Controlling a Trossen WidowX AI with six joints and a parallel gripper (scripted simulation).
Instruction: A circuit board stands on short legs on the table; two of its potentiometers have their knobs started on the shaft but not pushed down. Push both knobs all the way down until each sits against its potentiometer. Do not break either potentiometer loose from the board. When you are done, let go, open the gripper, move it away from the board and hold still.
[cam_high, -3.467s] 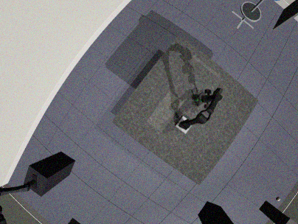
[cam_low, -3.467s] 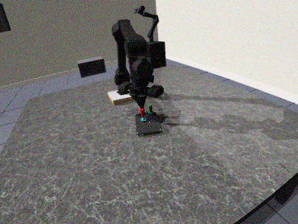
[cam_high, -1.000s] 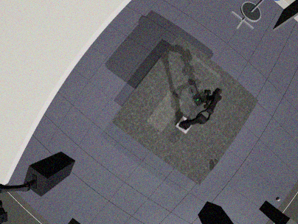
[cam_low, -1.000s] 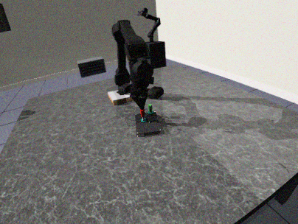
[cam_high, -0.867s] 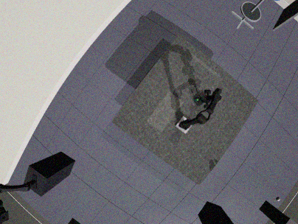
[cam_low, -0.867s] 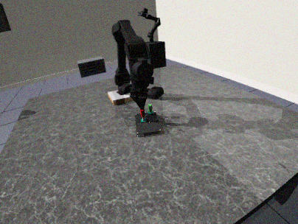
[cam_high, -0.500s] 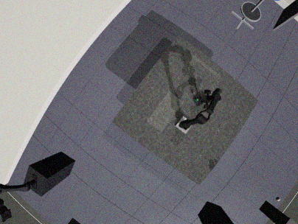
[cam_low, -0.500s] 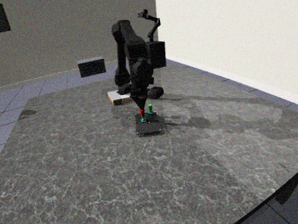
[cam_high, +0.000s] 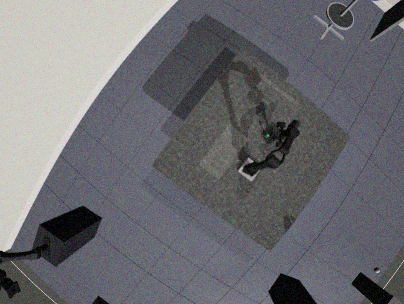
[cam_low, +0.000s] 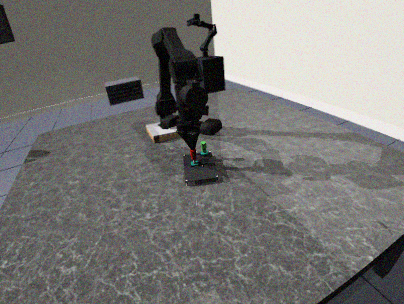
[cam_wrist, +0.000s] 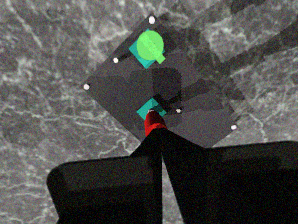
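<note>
My gripper tip is 30 mm past the green knob, 60 mm to the right of it and 20 mm above it. Round my gripper tip: red knob: 20 mm below.
</note>
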